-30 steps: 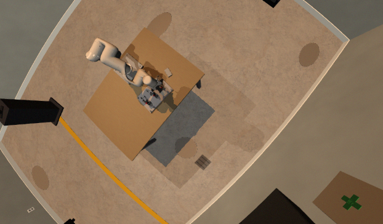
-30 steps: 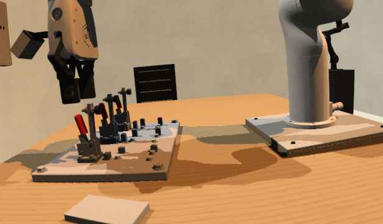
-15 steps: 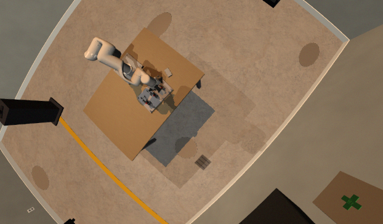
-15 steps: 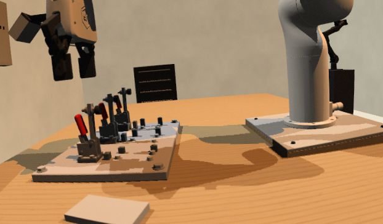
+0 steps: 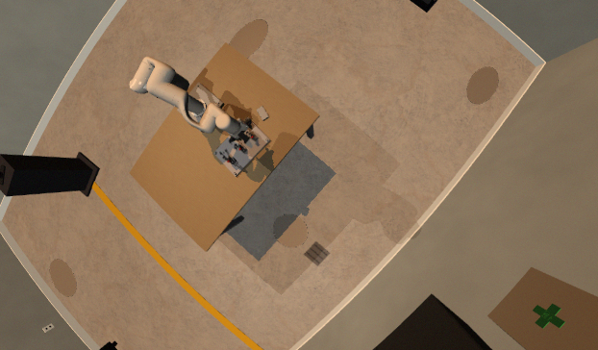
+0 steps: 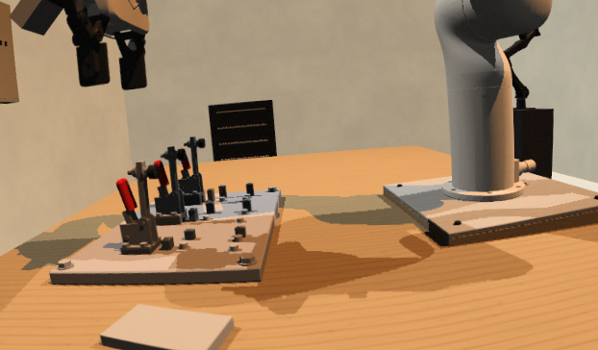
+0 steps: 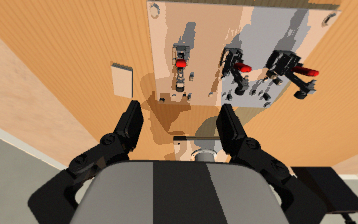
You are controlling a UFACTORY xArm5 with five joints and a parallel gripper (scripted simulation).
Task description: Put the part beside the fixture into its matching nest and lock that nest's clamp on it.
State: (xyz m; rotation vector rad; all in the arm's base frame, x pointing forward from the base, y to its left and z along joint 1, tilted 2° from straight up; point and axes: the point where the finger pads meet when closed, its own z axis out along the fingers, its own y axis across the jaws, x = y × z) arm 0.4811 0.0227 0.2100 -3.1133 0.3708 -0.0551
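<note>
My gripper is now 210 mm above the flat tan part, 170 mm to the right of it and 50 mm past it. From my hand the other things lie so: fixture plate 200 mm below, 100 mm to the right, 60 mm behind; clamp 160 mm below, 10 mm behind.
</note>
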